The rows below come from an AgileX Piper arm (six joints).
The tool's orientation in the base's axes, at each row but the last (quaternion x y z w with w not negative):
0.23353, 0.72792, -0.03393, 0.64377
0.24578, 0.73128, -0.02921, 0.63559
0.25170, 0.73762, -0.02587, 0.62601
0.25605, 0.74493, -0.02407, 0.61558
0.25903, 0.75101, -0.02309, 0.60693
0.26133, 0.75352, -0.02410, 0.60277
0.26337, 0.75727, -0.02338, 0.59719
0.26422, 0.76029, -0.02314, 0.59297
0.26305, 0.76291, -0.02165, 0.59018
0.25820, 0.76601, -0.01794, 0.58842
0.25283, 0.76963, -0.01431, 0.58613
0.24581, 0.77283, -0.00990, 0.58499
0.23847, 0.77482, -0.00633, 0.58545
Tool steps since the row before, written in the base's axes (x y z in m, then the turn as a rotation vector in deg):
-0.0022, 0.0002, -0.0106, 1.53, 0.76, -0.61
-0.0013, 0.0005, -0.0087, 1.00, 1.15, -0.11
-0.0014, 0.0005, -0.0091, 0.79, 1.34, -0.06
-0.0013, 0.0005, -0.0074, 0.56, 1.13, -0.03
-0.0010, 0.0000, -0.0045, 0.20, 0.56, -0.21
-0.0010, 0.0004, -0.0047, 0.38, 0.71, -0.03
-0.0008, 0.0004, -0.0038, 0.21, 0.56, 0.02
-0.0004, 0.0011, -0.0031, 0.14, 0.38, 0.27
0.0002, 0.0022, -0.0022, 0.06, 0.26, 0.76
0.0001, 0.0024, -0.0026, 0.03, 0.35, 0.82
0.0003, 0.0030, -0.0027, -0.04, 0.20, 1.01
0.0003, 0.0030, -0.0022, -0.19, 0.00, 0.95
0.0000, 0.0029, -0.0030, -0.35, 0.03, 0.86
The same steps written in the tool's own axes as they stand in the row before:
0.0103, -0.0033, -0.0003, 0.71, 1.11, 1.25
0.0085, -0.0024, 0.0003, 0.40, 1.38, 0.53
0.0088, -0.0026, 0.0005, 0.44, 1.47, 0.26
0.0072, -0.0022, 0.0004, 0.36, 1.20, 0.12
0.0043, -0.0017, 0.0003, 0.37, 0.51, 0.04
0.0046, -0.0014, 0.0002, 0.23, 0.76, 0.10
0.0038, -0.0011, 0.0002, 0.16, 0.58, -0.01
0.0033, -0.0001, 0.0002, -0.13, 0.46, -0.09
0.0028, 0.0014, 0.0001, -0.61, 0.46, -0.27
0.0032, 0.0014, 0.0001, -0.62, 0.54, -0.34
0.0035, 0.0020, 0.0002, -0.84, 0.44, -0.42
0.0030, 0.0022, 0.0001, -0.83, 0.18, -0.47
0.0038, 0.0018, 0.0001, -0.70, 0.13, -0.60

